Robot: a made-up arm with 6 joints. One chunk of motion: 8 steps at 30 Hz.
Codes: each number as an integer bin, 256 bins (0 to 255) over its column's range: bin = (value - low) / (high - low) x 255, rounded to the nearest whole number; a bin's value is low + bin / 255 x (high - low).
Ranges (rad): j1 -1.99..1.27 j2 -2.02..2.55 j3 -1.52..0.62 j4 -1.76..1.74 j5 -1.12..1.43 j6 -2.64..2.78
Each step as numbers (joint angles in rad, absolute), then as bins.
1 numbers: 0.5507 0.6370 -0.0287 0.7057 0.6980 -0.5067
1 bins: 199 148 178 180 182 100
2 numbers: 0.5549 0.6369 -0.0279 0.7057 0.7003 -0.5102
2 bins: 199 148 178 180 182 100
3 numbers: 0.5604 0.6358 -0.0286 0.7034 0.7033 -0.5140
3 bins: 199 148 178 179 182 100
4 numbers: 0.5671 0.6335 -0.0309 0.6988 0.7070 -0.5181
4 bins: 200 148 177 179 183 100
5 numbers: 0.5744 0.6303 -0.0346 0.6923 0.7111 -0.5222
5 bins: 201 148 177 179 183 100
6 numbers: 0.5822 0.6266 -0.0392 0.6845 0.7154 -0.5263
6 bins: 201 148 176 178 184 99
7 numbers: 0.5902 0.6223 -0.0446 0.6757 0.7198 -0.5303
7 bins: 202 147 176 177 184 99
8 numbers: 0.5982 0.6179 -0.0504 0.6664 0.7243 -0.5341
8 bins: 202 147 175 177 184 99
